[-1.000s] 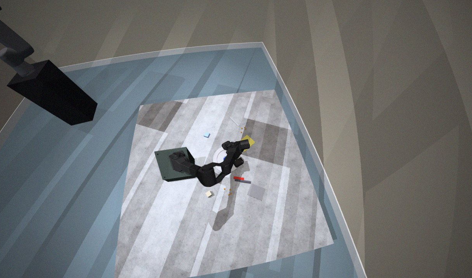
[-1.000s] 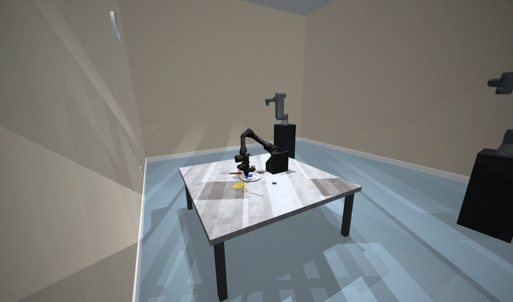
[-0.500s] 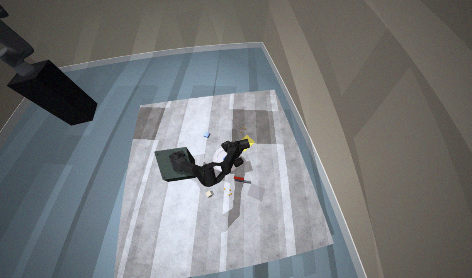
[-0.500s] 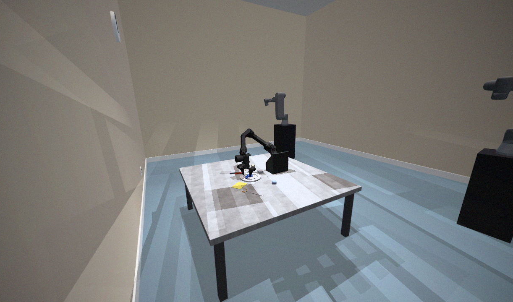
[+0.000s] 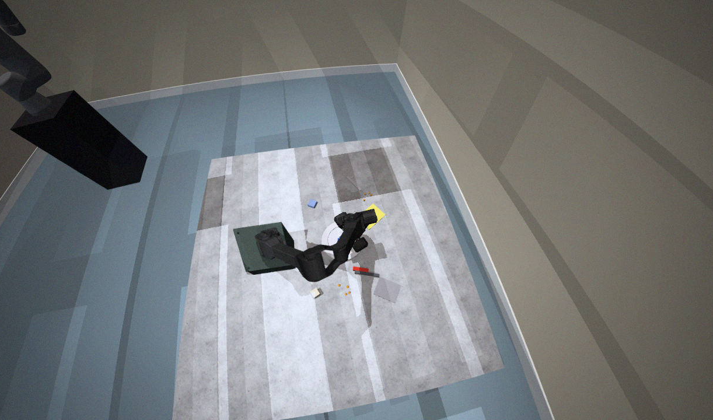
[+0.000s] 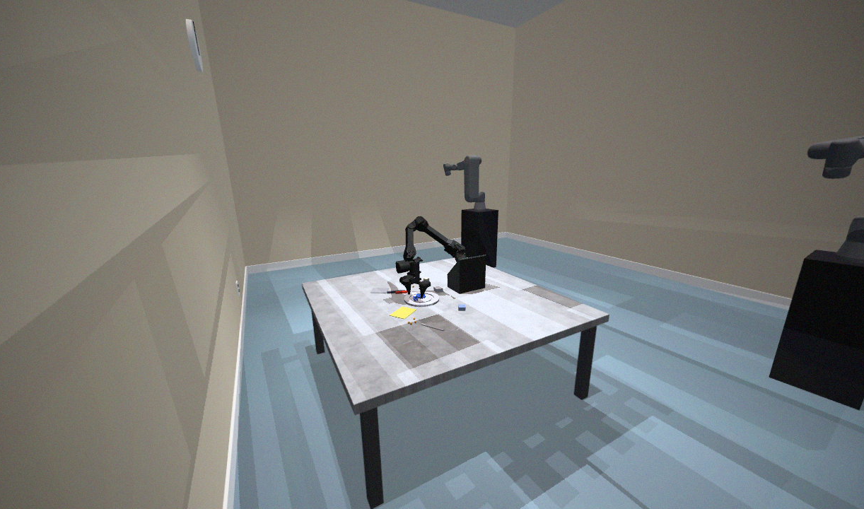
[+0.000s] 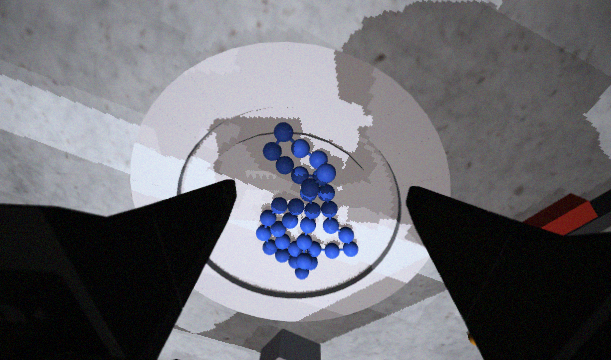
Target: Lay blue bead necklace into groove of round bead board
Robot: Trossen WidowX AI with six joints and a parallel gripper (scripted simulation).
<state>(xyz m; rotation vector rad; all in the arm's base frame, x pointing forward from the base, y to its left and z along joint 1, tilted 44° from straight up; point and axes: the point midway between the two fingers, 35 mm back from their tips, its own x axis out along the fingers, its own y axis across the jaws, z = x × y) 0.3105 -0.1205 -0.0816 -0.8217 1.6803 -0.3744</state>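
The round white bead board lies 40 mm behind my gripper tip, 20 mm below it and 10 mm to the left of it. Also, from my gripper tip: blue block 240 mm to the left, 140 mm behind, 20 mm below; yellow sheet 130 mm ahead, 100 mm to the left, 30 mm below; grey tool 160 mm to the right, 20 mm below, 20 mm ahead.
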